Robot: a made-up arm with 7 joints. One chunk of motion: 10 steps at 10 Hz.
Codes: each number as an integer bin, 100 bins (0 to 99) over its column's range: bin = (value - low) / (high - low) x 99, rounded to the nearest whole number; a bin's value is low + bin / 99 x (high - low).
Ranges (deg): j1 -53..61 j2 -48..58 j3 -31..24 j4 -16..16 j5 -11..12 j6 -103..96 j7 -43..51
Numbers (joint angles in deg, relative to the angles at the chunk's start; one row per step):
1: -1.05 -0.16 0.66 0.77 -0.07 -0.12 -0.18
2: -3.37 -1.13 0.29 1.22 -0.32 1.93 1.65
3: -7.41 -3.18 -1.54 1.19 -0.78 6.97 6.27
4: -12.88 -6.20 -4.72 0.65 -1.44 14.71 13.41
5: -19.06 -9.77 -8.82 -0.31 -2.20 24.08 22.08
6: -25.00 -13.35 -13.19 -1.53 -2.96 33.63 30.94
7: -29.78 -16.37 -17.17 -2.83 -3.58 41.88 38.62
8: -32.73 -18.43 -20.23 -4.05 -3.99 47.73 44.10
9: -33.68 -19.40 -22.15 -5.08 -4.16 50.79 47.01
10: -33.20 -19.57 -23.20 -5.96 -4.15 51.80 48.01
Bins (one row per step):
1: 45 45 57 52 47 51 45
2: 43 44 56 53 46 52 47
3: 40 42 53 53 44 55 52
4: 35 39 47 52 41 59 59
5: 29 36 40 49 38 63 69
6: 24 32 32 45 35 68 78
7: 20 30 25 41 32 72 86
8: 18 28 19 37 30 75 92
9: 17 27 16 34 29 77 95
10: 17 27 14 31 29 77 96

